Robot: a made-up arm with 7 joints.
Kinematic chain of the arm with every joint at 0, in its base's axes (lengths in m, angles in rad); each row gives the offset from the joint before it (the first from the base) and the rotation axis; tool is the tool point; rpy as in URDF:
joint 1: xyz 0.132 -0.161 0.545 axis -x
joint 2: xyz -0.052 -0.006 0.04 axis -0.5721 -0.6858 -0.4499
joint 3: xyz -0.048 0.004 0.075 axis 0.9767 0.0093 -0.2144
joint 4: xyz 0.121 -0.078 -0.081 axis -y
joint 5: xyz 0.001 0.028 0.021 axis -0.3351 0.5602 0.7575
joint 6: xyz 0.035 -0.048 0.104 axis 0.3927 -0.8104 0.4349
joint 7: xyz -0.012 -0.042 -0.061 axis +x
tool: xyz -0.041 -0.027 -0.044 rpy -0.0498 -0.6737 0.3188
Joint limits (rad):
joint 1: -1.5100..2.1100
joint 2: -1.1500..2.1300
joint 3: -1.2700..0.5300
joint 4: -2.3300..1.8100
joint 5: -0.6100..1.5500
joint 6: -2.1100..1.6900
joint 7: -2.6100..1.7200
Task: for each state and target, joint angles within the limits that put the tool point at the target. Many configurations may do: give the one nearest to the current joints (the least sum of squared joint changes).
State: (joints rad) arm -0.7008 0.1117 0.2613 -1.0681 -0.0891 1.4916 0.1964
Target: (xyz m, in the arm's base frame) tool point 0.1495 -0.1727 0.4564
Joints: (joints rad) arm -0.5007 0.1182 0.2072 -1.6045 0.2733 1.0345 0.4403
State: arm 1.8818 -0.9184 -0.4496 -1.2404 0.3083 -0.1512 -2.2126
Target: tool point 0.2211 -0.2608 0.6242
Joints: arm 2.0038 -1.0572 0.1759 -1.1304 0.0191 0.2429 -2.3259
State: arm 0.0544 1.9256 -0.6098 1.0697 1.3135 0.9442 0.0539
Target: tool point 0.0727 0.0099 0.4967
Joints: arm 0.9467 2.1300 -0.7667 1.6977 0.9394 1.0704 -0.1406
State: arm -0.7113 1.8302 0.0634 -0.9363 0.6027 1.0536 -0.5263
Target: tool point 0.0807 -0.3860 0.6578
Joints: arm -0.6063 1.8200 0.0464 -0.7698 0.5069 1.2188 -0.5989
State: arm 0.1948 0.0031 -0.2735 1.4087 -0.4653 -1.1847 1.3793
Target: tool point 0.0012 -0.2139 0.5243
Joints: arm 0.1342 -0.1189 0.0543 1.2668 -0.4206 -1.5569 1.2432
